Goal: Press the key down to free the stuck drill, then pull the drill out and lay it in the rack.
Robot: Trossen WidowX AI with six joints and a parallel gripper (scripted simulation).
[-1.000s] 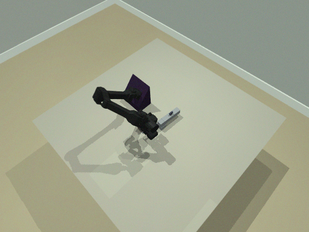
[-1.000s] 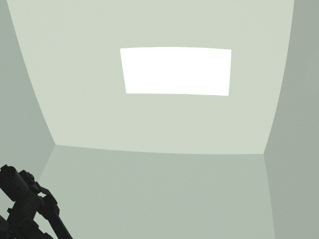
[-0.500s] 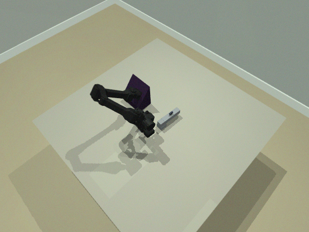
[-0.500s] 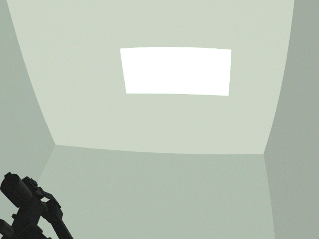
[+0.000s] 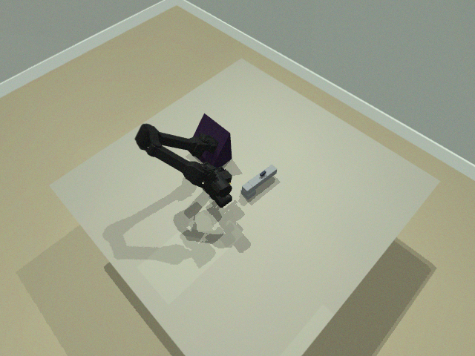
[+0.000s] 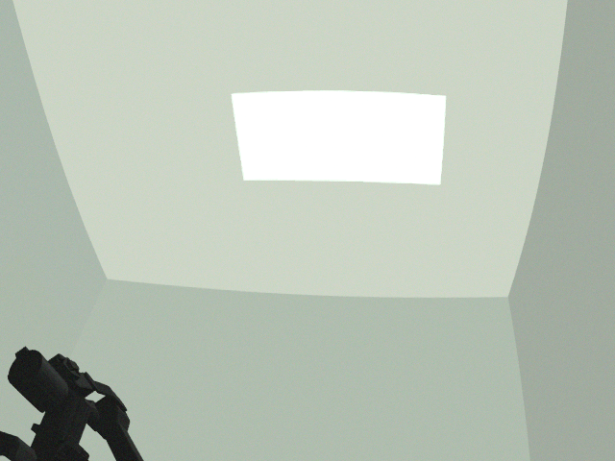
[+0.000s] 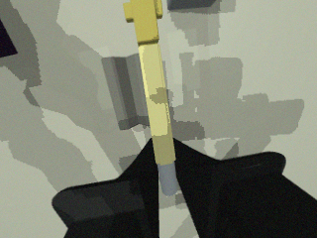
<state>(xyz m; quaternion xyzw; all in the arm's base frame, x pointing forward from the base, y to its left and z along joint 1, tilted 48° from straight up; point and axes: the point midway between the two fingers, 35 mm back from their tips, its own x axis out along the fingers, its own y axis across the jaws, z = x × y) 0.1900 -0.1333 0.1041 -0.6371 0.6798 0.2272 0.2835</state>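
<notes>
The drill is 4 cm to the left of my gripper tip and 3 cm above it. The rest, counted from my gripper tip: dark grey block (5 cm to the left, 4 cm below, 2 cm behind); then dark blue key (23 cm to the left, 8 cm ahead, 1 cm below); then grey housing block (20 cm to the left, 7 cm ahead, 2 cm below).
</notes>
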